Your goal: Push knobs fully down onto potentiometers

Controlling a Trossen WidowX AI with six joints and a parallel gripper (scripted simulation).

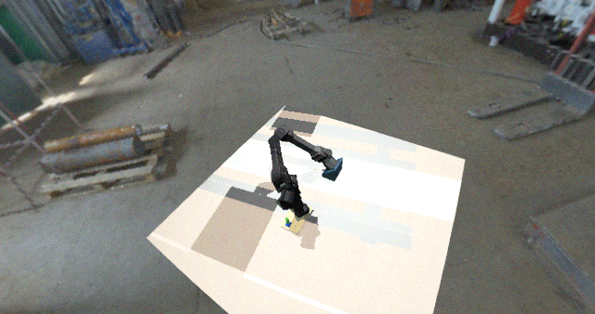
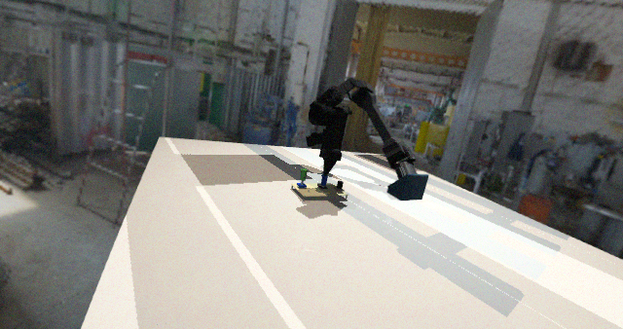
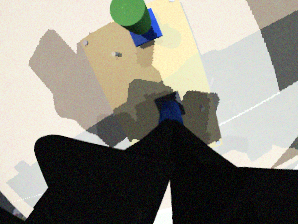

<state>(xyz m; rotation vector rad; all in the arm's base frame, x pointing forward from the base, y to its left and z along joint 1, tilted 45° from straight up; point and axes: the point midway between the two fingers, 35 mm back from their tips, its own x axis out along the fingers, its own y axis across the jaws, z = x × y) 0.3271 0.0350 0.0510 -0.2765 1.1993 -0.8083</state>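
Right now the blue knob is 10 mm below my gripper tip. Round my gripper tip: green knob: 80 mm ahead.
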